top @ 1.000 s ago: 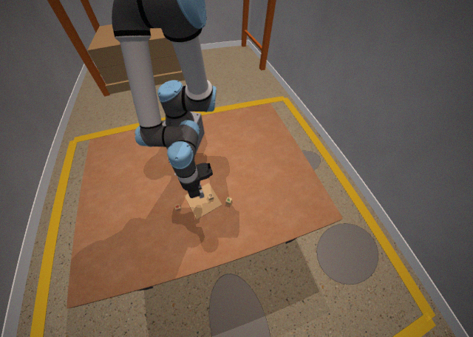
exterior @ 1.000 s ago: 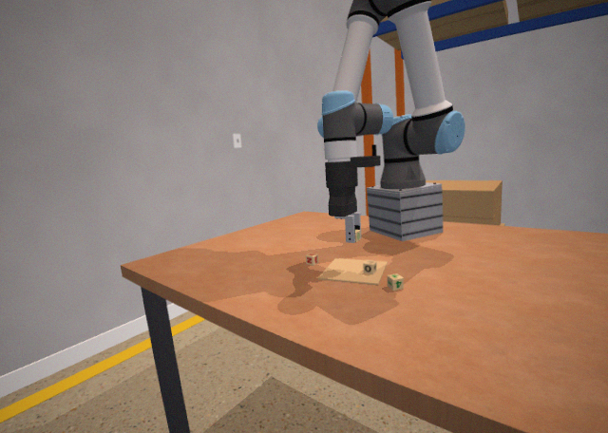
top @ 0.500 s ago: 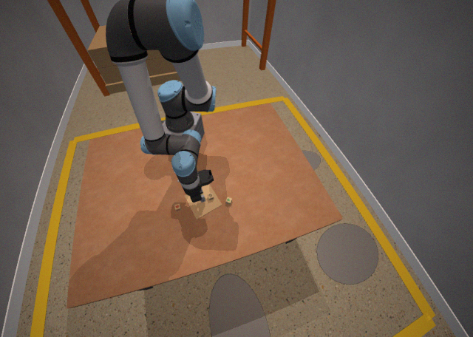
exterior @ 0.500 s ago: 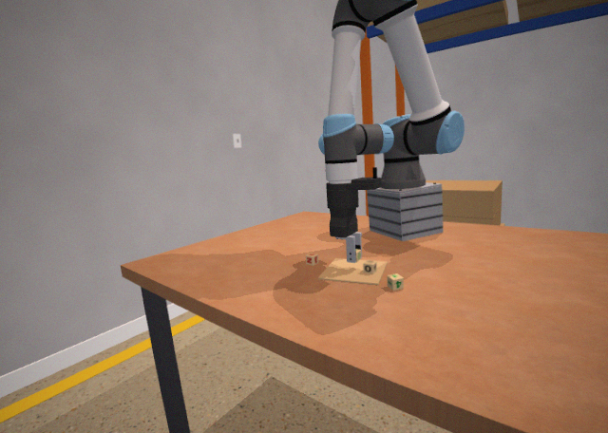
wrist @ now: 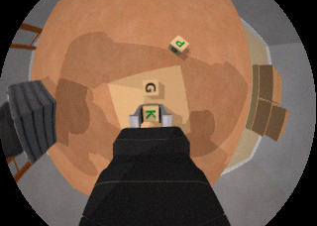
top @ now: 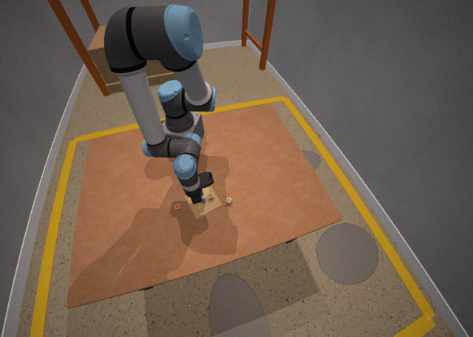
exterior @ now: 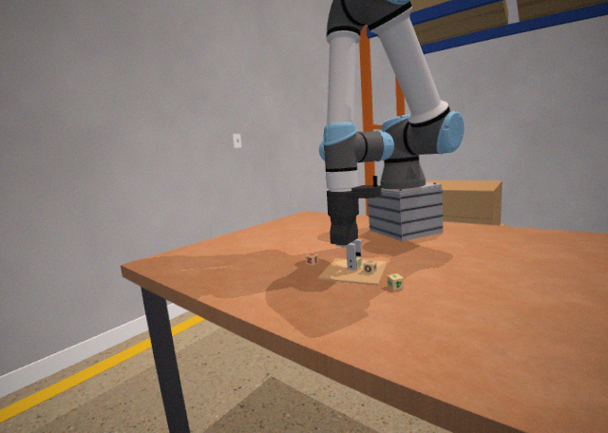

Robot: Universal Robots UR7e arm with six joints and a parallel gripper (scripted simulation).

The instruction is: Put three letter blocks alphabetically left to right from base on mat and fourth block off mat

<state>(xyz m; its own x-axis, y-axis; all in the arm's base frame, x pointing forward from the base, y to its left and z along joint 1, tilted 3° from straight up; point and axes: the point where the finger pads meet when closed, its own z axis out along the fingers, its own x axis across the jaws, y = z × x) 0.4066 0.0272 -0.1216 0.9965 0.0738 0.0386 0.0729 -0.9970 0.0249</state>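
Now: hand 20 mm above the tan mat.
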